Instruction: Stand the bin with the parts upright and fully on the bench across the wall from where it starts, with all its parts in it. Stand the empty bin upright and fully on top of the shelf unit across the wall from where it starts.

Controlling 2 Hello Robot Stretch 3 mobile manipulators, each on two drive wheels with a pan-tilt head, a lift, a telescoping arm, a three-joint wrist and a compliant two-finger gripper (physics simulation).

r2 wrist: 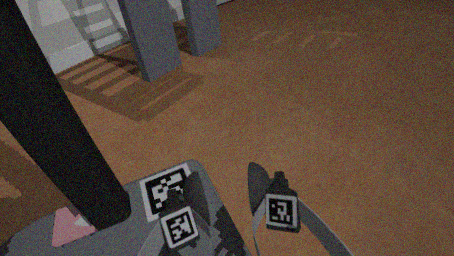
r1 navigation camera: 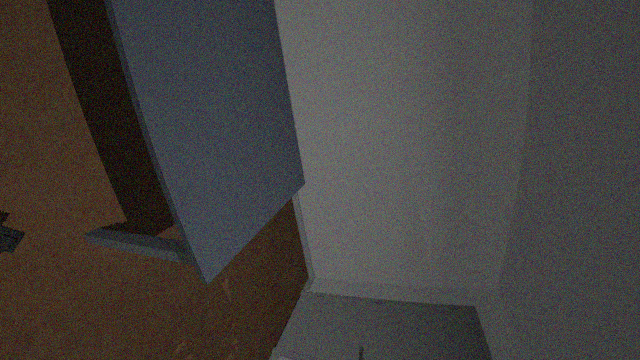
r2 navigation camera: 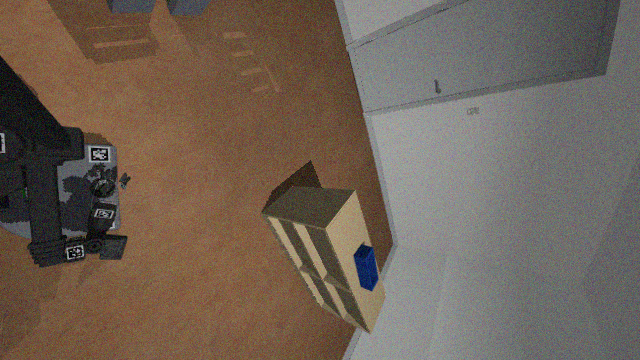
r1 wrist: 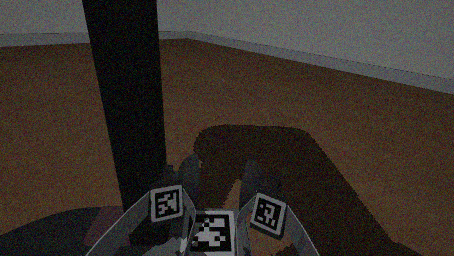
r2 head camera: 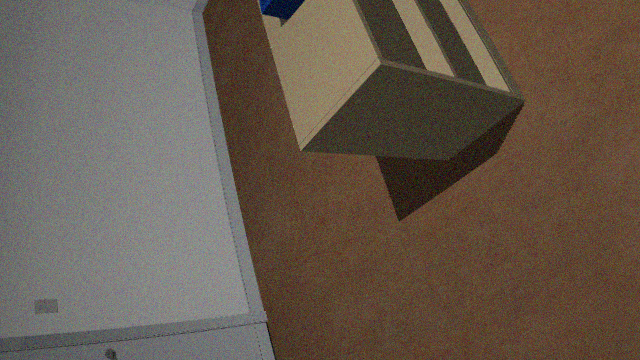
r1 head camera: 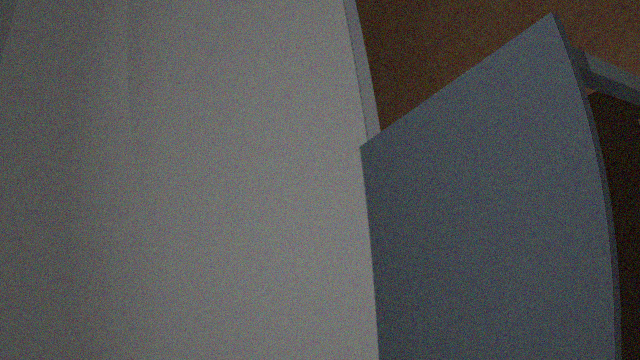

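Note:
A blue bin (r2 head camera: 282, 6) (r2 navigation camera: 367, 270) stands upright on top of the tan shelf unit (r2 head camera: 320, 65) (r2 navigation camera: 350, 220). Its contents cannot be made out. A broad blue-grey bench top (r1 head camera: 480, 200) (r1 navigation camera: 210, 125) stands close to a wall in the r1 head and navigation views; no bin shows on its visible part. A bin with parts does not show in these views. The r1 gripper (r1 wrist: 220, 176) is open and empty above the floor beside its own mast. The r2 gripper (r2 wrist: 229, 189) is open and empty, over the edge of its own base.
A grey door (r1 navigation camera: 390, 325) (r2 head camera: 175, 345) (r2 navigation camera: 480, 60) is in the wall. Two blue-grey uprights (r2 navigation camera: 132, 4) (r2 wrist: 152, 45) stand on the floor beyond r2, with a ladder-like frame (r2 wrist: 97, 25) behind them. r1 has walls (r1 wrist: 310, 25) ahead of its wrist.

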